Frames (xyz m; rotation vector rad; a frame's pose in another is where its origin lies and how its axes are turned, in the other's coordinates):
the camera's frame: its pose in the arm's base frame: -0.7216 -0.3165 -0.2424 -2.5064 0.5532 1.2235
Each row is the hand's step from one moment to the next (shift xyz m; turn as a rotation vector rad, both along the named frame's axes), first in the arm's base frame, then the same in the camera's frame.
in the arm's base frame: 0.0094 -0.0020 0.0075 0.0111 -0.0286 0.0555
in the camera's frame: -0.0003 -0.0033 -0.0117 -0.0321 0.0148 -0.0526
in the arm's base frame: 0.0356 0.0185 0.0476 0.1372 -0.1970 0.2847
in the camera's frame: -0.0218 -0.0373 -0.0448 -0.1089 0.0833 -0.3462
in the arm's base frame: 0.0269 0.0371 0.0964 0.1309 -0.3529 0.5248
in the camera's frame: -0.0696 -0.0543 -0.0600 -0.2717 0.2008 -0.5504
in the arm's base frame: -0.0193 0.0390 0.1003 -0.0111 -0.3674 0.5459
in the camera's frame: -0.0992 -0.0350 -0.0299 -0.3656 0.2771 -0.4718
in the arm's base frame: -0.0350 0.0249 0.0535 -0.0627 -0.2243 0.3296
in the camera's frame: -0.0677 -0.0109 0.0027 -0.2518 0.1954 -0.2476
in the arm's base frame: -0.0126 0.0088 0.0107 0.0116 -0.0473 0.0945
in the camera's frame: -0.0175 -0.0030 0.0060 -0.0591 0.0274 -0.0840
